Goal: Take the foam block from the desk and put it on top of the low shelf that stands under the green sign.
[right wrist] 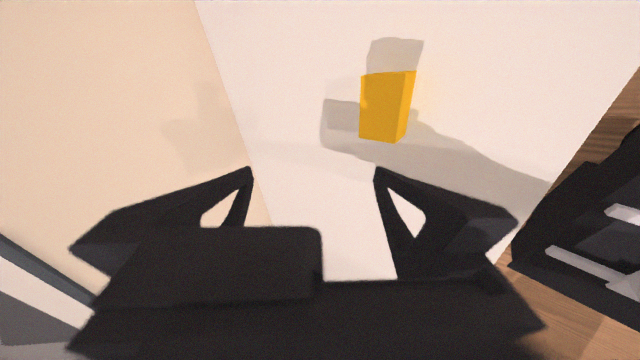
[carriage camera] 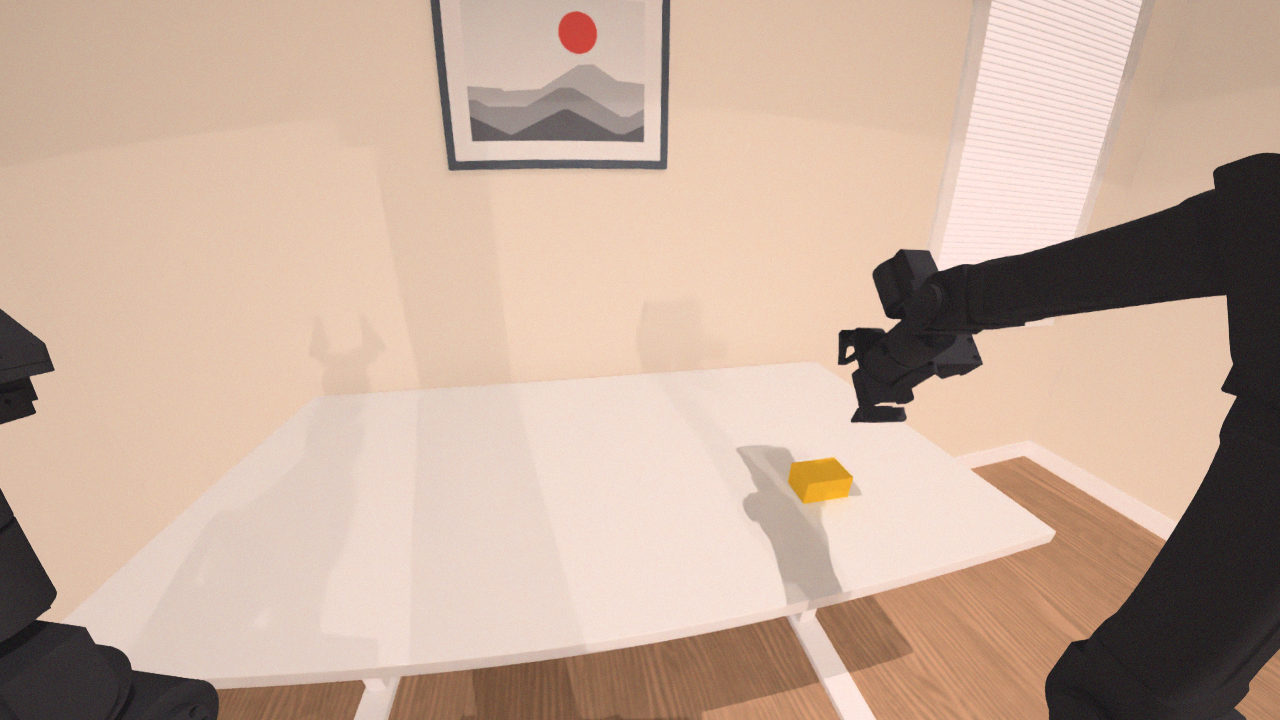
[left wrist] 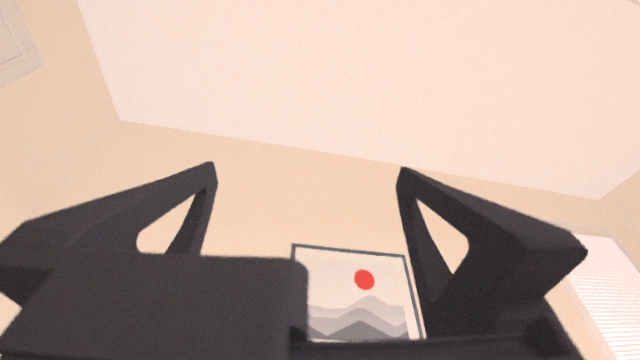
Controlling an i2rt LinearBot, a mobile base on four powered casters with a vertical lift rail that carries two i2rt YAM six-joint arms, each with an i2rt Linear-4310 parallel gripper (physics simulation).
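Places are measured from the left arm's base along level axes (x down, y ahead, z right), in millimetres.
Pixels of known places: left gripper, fingertip midpoint: [left wrist: 308, 174]; right gripper, fingertip midpoint: [right wrist: 314, 173] [carriage camera: 848, 392].
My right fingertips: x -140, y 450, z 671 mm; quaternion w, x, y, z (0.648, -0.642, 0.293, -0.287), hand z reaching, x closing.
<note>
Behind a point stands the place of what it marks.
The foam block [carriage camera: 819, 480] @(x 33, y 449, z 658 mm) [right wrist: 384, 107] @(x 33, y 469, z 681 mm) is a yellow-orange box lying on the white desk [carriage camera: 501, 537] @(x 78, y 376, z 124 mm) [right wrist: 280, 60] @(x 78, y 736, z 721 mm), toward the right side in the carriage view. My right gripper [carriage camera: 856, 382] @(x -140, y 450, z 671 mm) [right wrist: 314, 173] @(x -140, y 450, z 671 mm) is open and empty, its fingers wide apart. It hangs above the desk, above and a little right of the block in the carriage view; in the right wrist view the block is beyond the fingers, up and to the right. My left gripper [left wrist: 308, 174] @(x -438, y 37, z -4 mm) is open and empty, facing the upper wall and ceiling. The low shelf and the green sign do not show.
A framed mountain picture [carriage camera: 556, 152] @(x -526, y 995, z 147 mm) [left wrist: 364, 315] @(x -646, y 1004, z 191 mm) hangs on the wall behind the desk. A window with blinds [carriage camera: 1029, 152] @(x -634, y 1320, z 1762 mm) [left wrist: 607, 280] @(x -876, y 1323, z 1784 mm) is at the right. Wooden floor [carriage camera: 1074, 573] @(x 798, y 730, z 1981 mm) shows right of and below the desk. The left arm [carriage camera: 53, 671] @(x -213, y 6, z 39 mm) is at the lower left.
</note>
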